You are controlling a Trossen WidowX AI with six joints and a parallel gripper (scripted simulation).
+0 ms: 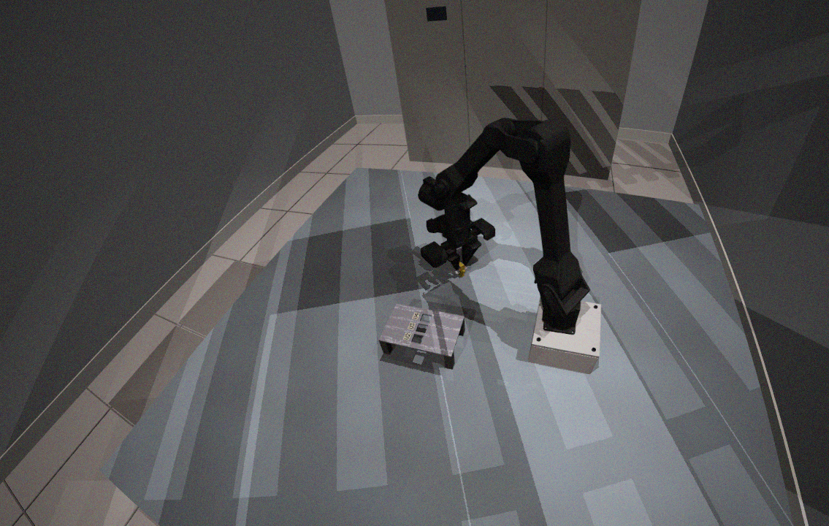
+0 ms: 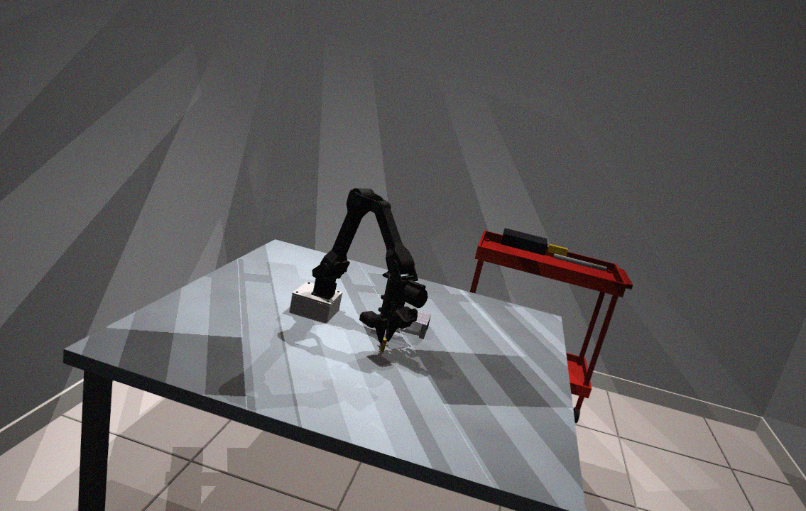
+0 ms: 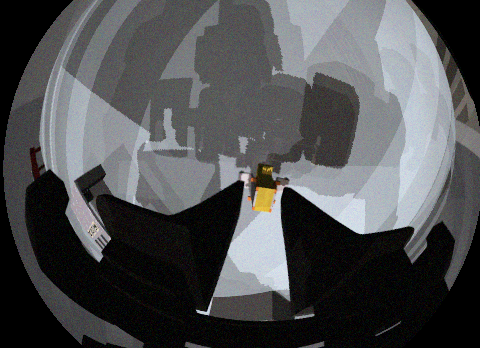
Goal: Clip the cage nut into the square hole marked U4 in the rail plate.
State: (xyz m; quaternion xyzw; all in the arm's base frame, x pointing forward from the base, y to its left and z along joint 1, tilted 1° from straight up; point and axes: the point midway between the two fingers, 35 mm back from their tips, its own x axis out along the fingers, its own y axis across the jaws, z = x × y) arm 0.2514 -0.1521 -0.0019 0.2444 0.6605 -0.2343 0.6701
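The cage nut lies 1 cm below my gripper tip.
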